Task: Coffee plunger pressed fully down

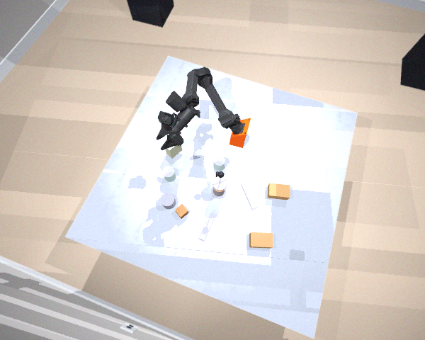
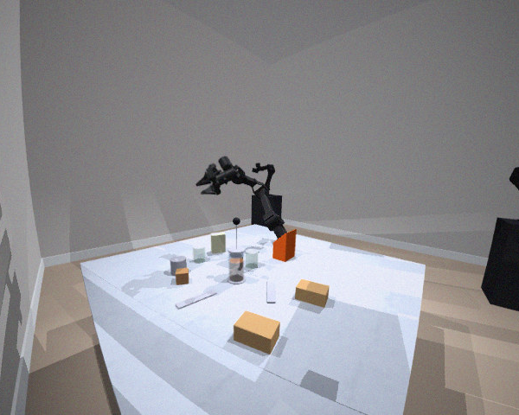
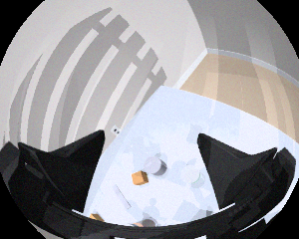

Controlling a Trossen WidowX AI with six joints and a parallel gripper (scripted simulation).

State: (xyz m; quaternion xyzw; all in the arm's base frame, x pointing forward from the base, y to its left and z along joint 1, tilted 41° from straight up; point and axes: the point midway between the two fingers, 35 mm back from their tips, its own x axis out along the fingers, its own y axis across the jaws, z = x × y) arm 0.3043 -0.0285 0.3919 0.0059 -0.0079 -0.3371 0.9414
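The coffee press lies 280 mm to the left of my gripper tip, 250 mm below it and 10 mm behind it. From my gripper tip the other things lie so: grey cylinder 340 mm below, 150 mm ahead, 50 mm to the left; then pale yellow block 320 mm below, 150 mm behind, 30 mm to the right.
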